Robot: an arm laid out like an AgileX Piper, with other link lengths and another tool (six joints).
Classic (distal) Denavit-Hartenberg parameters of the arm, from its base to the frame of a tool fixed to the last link. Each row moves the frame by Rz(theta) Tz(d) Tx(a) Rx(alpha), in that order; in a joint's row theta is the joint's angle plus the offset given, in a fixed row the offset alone. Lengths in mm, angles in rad.
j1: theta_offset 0  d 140.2  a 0  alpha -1.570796
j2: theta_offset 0.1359  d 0  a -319.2  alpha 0
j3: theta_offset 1.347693  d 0  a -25.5  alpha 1.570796
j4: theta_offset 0  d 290.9  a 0  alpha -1.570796
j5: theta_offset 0  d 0  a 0  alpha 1.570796
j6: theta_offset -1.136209  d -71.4  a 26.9  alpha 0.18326
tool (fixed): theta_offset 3.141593  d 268.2  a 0  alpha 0
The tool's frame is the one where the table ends.
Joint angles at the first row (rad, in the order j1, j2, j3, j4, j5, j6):
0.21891 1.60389 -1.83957 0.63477 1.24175 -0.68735
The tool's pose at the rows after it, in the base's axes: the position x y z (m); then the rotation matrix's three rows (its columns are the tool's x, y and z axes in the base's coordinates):
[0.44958 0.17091 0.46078], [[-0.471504 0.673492 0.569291], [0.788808 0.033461 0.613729], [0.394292 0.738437 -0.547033]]
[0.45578 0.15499 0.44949], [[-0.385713 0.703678 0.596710], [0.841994 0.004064 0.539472], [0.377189 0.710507 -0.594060]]
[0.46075 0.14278 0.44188], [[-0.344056 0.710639 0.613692], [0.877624 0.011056 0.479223], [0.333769 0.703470 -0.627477]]
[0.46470 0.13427 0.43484], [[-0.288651 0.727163 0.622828], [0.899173 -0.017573 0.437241], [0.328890 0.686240 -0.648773]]
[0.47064 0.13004 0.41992], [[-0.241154 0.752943 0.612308], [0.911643 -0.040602 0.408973], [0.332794 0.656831 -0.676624]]
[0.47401 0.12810 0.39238], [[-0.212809 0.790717 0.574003], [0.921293 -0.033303 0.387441], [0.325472 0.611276 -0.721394]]
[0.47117 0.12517 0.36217], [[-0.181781 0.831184 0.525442], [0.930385 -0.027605 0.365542], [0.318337 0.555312 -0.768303]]
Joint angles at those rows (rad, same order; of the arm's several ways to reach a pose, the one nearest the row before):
0.21893 1.60776 -1.83955 0.54077 1.24784 -0.59418
0.21892 1.61418 -1.83959 0.45561 1.24944 -0.50659
0.21892 1.62052 -1.83960 0.38323 1.25188 -0.47445
0.21890 1.62875 -1.83956 0.34214 1.25174 -0.41997
0.21893 1.64862 -1.83138 0.32012 1.25173 -0.37906
0.21890 1.66708 -1.78844 0.30652 1.25175 -0.37147
0.21890 1.67334 -1.72408 0.29543 1.25174 -0.36277

